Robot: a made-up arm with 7 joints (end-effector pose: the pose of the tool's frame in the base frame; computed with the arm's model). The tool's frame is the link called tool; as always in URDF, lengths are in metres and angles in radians.
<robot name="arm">
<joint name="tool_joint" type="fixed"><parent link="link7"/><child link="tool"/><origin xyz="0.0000 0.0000 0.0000" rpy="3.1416 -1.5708 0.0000"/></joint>
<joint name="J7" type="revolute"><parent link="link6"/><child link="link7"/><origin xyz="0.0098 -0.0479 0.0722"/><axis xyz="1 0 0"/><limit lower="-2.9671" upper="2.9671" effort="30" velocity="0.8"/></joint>
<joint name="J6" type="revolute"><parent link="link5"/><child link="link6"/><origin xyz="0.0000 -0.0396 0.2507"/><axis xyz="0 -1 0"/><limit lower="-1.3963" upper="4.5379" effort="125" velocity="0.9"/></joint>
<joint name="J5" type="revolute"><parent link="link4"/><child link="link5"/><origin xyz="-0.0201 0.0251 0.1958"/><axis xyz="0 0 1"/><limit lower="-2.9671" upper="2.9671" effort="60" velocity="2.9"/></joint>
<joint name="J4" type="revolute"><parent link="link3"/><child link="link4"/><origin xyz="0.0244 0.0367 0.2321"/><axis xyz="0 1 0"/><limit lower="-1.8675" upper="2.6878" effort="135" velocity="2"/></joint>
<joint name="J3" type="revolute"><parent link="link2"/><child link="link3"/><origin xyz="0.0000 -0.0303 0.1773"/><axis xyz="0 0 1"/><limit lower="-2.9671" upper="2.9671" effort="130" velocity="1.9"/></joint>
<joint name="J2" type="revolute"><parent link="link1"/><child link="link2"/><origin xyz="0.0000 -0.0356 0.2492"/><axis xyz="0 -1 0"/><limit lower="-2.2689" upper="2.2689" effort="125" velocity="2.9"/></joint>
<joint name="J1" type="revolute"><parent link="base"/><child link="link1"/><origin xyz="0.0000 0.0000 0.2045"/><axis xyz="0 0 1"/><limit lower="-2.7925" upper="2.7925" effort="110" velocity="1.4"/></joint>
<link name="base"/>
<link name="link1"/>
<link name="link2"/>
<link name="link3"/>
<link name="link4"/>
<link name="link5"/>
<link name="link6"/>
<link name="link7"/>
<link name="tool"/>
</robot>
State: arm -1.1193 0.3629 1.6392 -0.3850 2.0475 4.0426 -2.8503
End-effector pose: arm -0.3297 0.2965 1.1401 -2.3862 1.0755 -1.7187
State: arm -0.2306 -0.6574 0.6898 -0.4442 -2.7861 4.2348 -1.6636
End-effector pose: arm 0.1982 -0.1773 1.1944 -2.2620 1.0326 0.1496
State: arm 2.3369 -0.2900 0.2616 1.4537 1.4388 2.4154 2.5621
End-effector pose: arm -0.3830 0.3399 0.7157 -0.9154 1.8396 1.8501
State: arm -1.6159 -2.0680 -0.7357 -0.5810 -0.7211 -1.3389 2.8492
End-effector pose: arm 0.0241 -0.7866 0.2733 -1.3586 -0.8079 0.0349
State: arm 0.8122 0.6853 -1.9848 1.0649 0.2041 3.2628 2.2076
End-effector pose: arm -0.0719 -0.6229 0.8101 0.9378 -0.5445 -2.1265
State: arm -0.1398 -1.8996 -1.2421 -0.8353 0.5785 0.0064 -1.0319
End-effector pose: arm 0.8062 0.1395 0.3091 1.7557 1.9374 -0.1184
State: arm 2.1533 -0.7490 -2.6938 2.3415 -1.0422 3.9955 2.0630
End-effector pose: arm 0.2283 0.0138 0.8162 -1.0897 -0.9116 -0.8496
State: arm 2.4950 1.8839 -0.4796 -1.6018 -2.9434 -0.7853 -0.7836
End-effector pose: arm -0.0195 -0.3218 0.0302 -0.5861 0.5558 1.7105
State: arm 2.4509 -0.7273 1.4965 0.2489 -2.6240 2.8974 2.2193
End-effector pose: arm -0.3349 0.2456 1.1374 0.8054 -1.0550 0.9216
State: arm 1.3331 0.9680 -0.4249 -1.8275 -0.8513 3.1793 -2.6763
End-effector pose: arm -0.1520 -0.3202 0.3496 -0.9929 1.8237 2.1792
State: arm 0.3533 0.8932 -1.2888 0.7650 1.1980 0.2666 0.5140
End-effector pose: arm -0.2998 -0.6101 1.0278 -0.6610 0.5070 -1.5444
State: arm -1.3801 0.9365 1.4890 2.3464 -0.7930 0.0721 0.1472
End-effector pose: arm 0.3648 0.1305 0.5464 1.3700 -0.0573 -0.5033
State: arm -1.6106 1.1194 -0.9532 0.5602 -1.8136 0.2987 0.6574
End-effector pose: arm -0.1561 0.7318 1.0279 -1.5791 -1.4499 -0.1620
